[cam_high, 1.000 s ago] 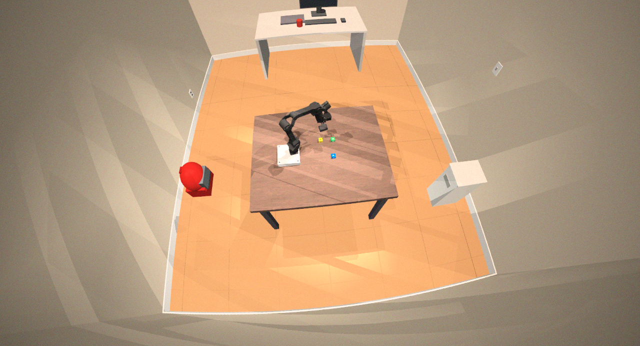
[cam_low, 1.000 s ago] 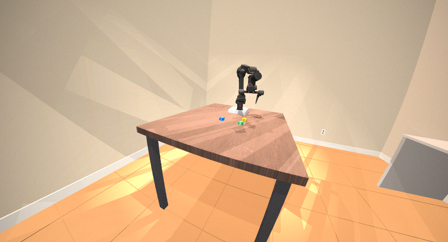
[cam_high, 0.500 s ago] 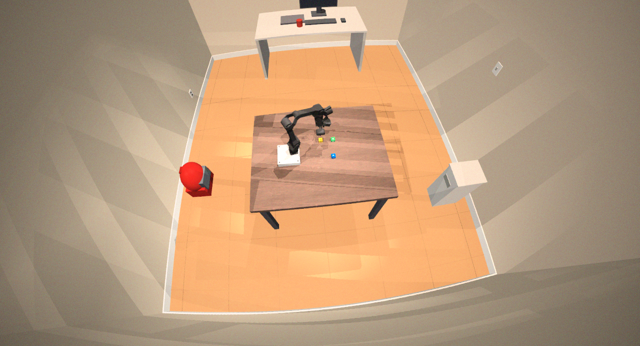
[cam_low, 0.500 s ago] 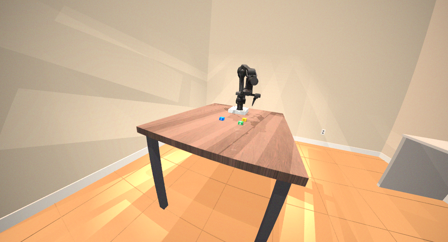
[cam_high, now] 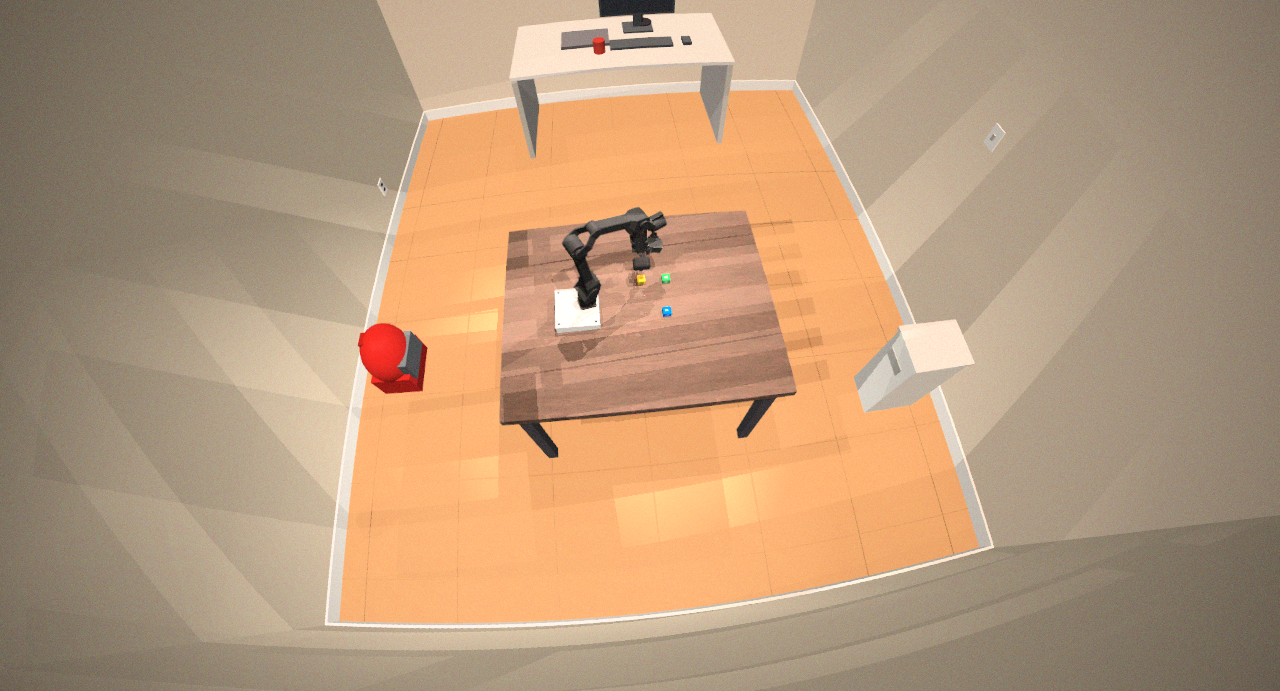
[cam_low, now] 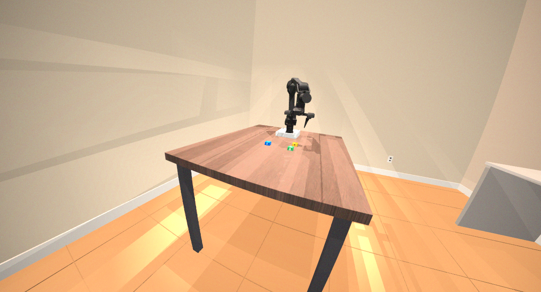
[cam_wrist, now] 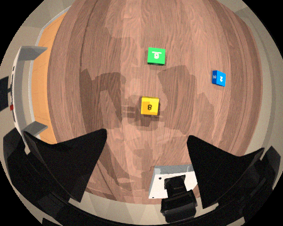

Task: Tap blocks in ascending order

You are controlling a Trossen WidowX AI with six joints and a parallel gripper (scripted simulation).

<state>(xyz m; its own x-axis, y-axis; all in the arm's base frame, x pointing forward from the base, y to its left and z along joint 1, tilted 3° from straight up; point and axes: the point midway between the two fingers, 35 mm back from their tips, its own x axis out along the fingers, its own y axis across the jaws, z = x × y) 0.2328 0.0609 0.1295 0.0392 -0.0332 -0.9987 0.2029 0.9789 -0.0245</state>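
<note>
Right now the blue block is 5 cm ahead of my gripper tip, 18 cm to the right of it and 12 cm below it. Round my gripper tip: yellow block 12 cm below; then green block 10 cm ahead, 3 cm to the right, 12 cm below.
</note>
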